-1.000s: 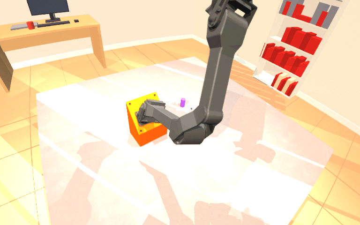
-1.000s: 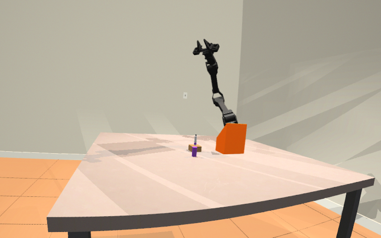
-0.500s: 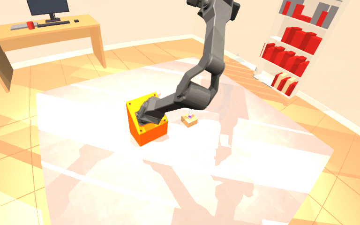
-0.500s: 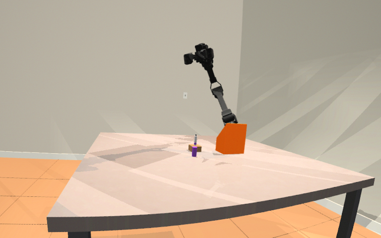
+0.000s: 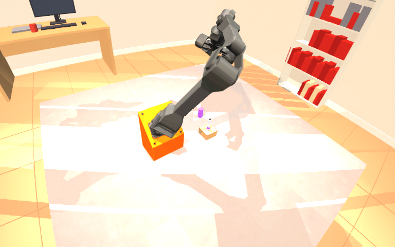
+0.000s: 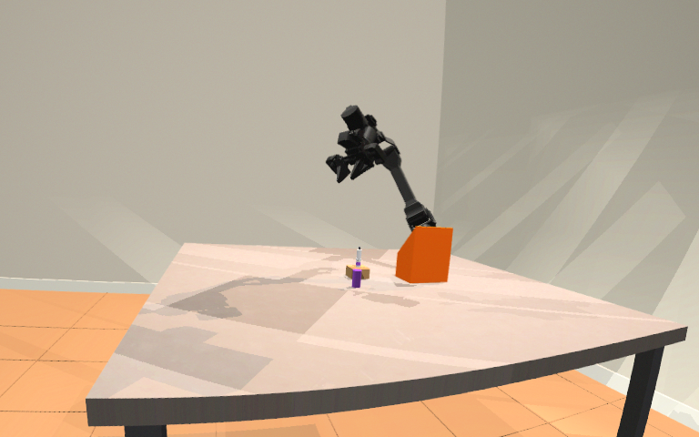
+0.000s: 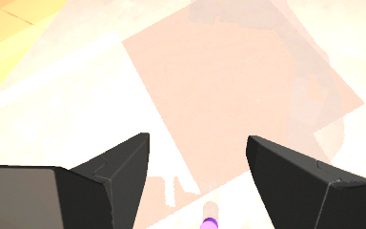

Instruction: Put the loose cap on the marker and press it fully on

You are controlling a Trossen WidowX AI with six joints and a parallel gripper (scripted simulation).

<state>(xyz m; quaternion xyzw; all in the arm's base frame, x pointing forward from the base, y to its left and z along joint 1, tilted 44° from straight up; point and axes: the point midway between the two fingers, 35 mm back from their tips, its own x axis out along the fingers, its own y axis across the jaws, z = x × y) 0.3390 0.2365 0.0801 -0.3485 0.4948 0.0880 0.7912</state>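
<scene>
Now: the purple cap 28 cm below my gripper tip, 7 cm behind it and 3 cm to the right of it. From my gripper tip the other things lie so: tan holder block 29 cm below, 16 cm to the right, 12 cm behind.
</scene>
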